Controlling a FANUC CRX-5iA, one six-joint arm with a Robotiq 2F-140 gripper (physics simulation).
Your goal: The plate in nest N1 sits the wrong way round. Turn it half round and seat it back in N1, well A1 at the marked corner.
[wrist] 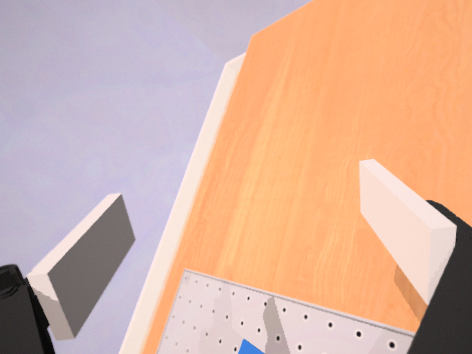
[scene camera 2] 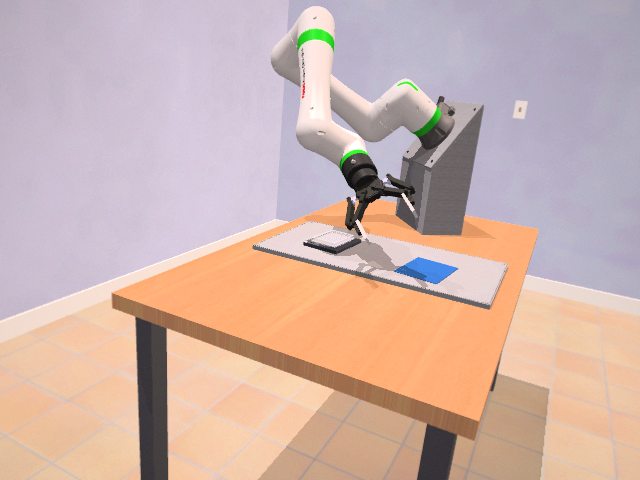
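Note:
The white plate (scene camera 2: 333, 238) sits in the dark nest (scene camera 2: 336, 250) on the left part of the grey board. Its wells and the marked corner are too small to make out in the scene view. My gripper (scene camera 2: 388, 225) (wrist: 240, 202) is open and empty, tilted, above the board. In the scene view one fingertip appears close to the right back side of the nest, and the other is higher and farther right. The plate and the nest do not show in the wrist view.
The grey perforated board (scene camera 2: 475, 289) (wrist: 200, 295) lies on the wooden table (scene camera 2: 310, 310) (wrist: 300, 150). A blue square (scene camera 2: 429, 270) (wrist: 248, 348) is on the board's right part. The arm's grey pedestal (scene camera 2: 447, 191) stands at the back right of the table.

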